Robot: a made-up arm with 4 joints.
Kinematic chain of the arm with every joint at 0, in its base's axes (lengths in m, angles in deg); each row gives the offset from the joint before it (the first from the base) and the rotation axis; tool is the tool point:
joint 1: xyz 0 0 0.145 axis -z
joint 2: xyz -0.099 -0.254 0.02 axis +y
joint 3: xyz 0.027 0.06 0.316 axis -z
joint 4: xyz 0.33 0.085 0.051 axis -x
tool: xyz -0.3 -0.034 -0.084
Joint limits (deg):
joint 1: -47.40..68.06
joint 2: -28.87..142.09
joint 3: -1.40..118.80
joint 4: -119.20..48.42
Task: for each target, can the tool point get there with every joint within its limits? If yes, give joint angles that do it. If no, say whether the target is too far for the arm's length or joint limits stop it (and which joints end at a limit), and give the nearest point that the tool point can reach.
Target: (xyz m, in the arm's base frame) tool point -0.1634 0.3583 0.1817
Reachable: no: joint limits stop it (at a limit: joint 1, joint 2, joint 3) | nearest point -0.1357 0.1494 0.4405 | short by 0.334 m
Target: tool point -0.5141 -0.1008 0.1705
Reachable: no: joint limits stop it (at a limit: joint 2, joint 3) | nearest point -0.3093 -0.0606 0.4434 | short by 0.344 m
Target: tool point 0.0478 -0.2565 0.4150
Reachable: yes | joints 11.94 11.57 98.11 -46.89
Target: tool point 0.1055 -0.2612 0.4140
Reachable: yes | joints 17.15 17.27 88.07 -80.78
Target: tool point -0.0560 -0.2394 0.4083
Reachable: yes | joints 27.15 19.10 107.02 -2.19
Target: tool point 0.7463 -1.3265 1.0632
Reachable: no: too far | nearest point 0.1318 -0.3066 0.5763 | short by 1.286 m
